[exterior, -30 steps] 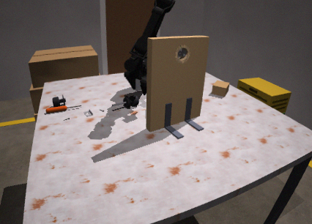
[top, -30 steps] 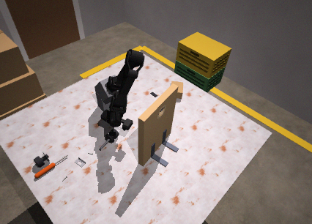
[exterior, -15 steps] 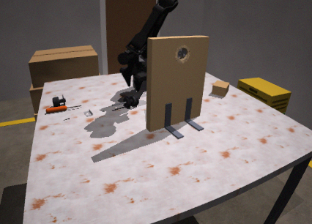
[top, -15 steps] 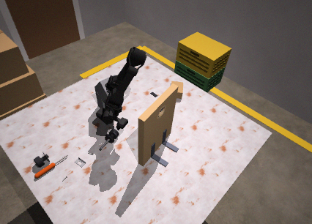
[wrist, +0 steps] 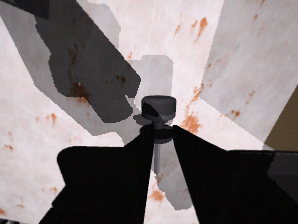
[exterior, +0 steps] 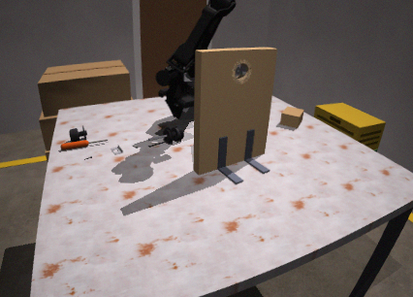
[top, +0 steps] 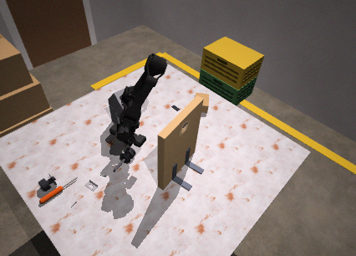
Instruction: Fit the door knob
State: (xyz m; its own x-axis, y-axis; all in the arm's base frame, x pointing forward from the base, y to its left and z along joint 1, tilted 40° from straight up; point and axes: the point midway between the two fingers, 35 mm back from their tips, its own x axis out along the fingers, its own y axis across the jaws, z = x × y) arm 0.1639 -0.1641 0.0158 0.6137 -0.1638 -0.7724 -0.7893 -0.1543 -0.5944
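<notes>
Right now my hand is 40 mm to the left of the black door knob and 100 mm above it. The rest, counted from my hand: orange-handled screwdriver 160 mm behind, 340 mm to the right, 120 mm below; then small wooden block 150 mm ahead, 580 mm to the left, 100 mm below.
</notes>
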